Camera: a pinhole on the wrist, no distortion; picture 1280 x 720 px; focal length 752.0 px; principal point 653.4 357.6 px. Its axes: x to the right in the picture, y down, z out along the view. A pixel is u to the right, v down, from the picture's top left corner.
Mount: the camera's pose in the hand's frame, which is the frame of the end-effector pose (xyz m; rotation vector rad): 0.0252 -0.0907 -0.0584 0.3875 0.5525 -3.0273
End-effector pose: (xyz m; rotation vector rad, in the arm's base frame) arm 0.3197 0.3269 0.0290 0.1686 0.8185 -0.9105
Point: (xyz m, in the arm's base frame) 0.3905 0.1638 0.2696
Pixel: 600 87
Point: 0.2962 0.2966 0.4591
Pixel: 1044 138
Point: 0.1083 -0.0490 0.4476
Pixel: 711 655
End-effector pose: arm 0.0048 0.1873 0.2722 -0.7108 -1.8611 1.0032
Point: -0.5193 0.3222 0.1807
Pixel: outside the picture
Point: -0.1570 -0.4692 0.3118
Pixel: 1070 470
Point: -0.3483 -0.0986 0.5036
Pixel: 473 555
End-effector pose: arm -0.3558 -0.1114 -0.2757 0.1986 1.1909 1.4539
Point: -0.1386 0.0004 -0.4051
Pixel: 253 517
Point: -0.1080 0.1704 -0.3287
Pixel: 57 200
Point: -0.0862 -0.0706 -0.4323
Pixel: 484 696
